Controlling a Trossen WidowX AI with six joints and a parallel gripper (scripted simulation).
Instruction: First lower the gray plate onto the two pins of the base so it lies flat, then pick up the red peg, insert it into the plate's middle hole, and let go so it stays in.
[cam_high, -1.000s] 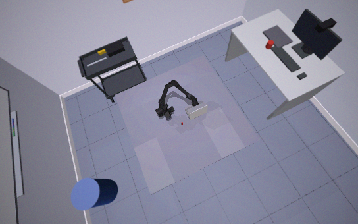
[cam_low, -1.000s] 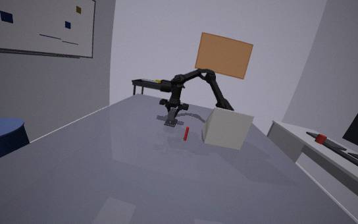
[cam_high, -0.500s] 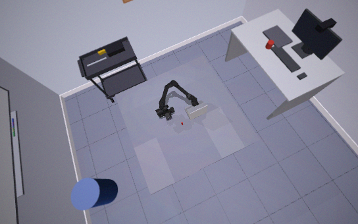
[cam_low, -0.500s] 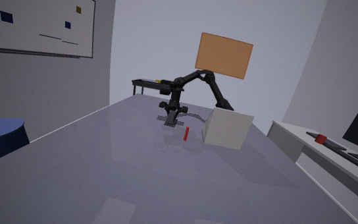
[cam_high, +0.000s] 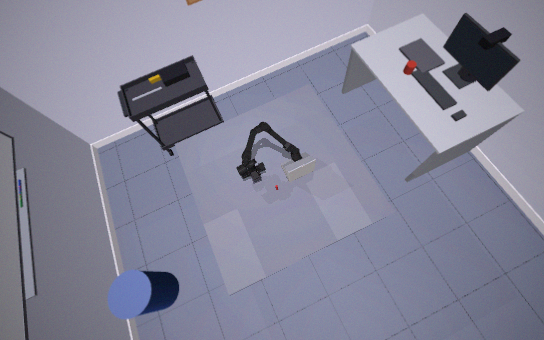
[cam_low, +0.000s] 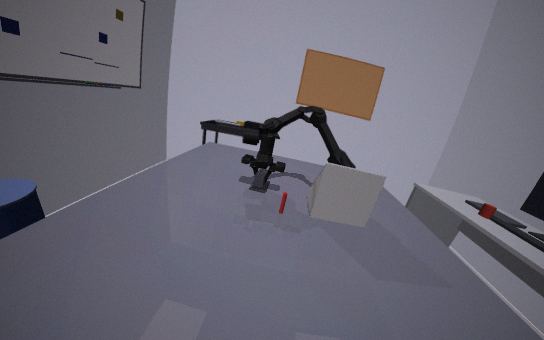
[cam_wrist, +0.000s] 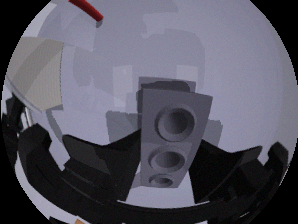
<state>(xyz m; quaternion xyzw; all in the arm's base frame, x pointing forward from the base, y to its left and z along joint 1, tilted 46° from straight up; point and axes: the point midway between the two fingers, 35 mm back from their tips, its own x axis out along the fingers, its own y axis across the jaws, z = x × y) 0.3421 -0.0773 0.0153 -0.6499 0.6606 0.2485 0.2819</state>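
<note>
My gripper tip is 3 cm below the gray plate. The rest, counted from my gripper tip: red peg (11 cm behind, 18 cm to the left, 2 cm above).
</note>
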